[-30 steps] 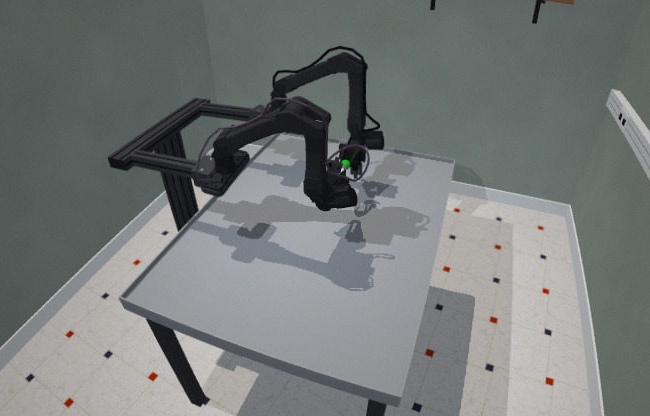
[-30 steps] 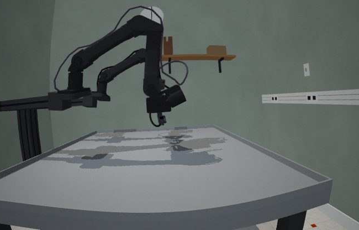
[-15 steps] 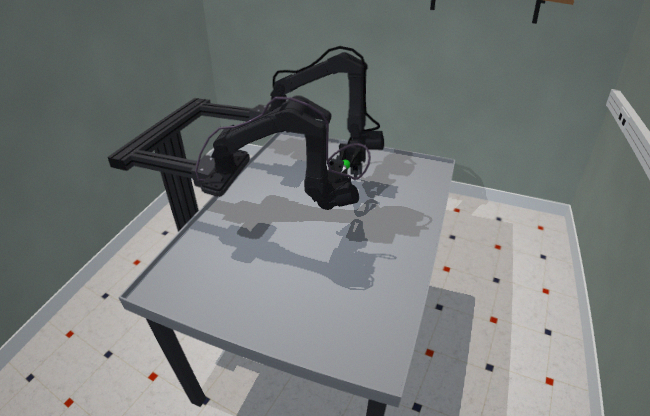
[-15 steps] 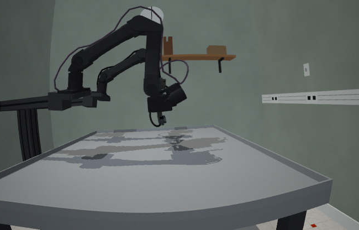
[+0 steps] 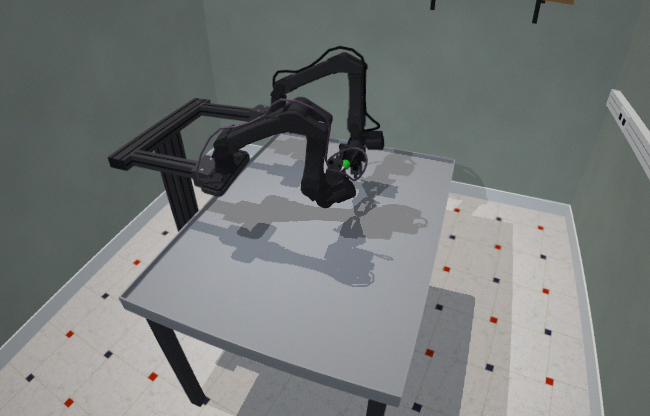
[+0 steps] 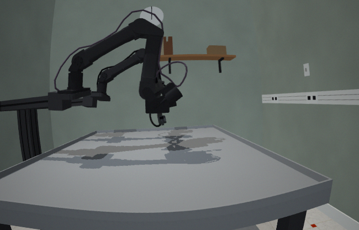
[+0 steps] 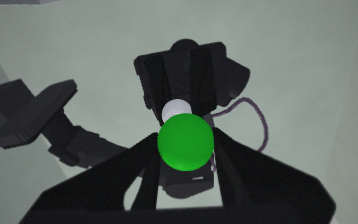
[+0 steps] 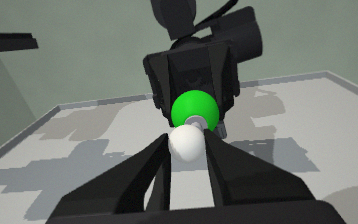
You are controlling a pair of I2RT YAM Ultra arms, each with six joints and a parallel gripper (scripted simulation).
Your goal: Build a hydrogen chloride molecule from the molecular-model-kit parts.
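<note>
Right now the white ball is right at my right hand. The rest, counted from my right hand: green ball (4 cm to the left, 1 cm ahead); then grey peg (2 cm to the left, 1 cm ahead).
My left gripper is now 1 cm to the left of the green ball. Round my left hand: white ball (1 cm behind, 4 cm to the right); grey peg (2 cm to the right).
</note>
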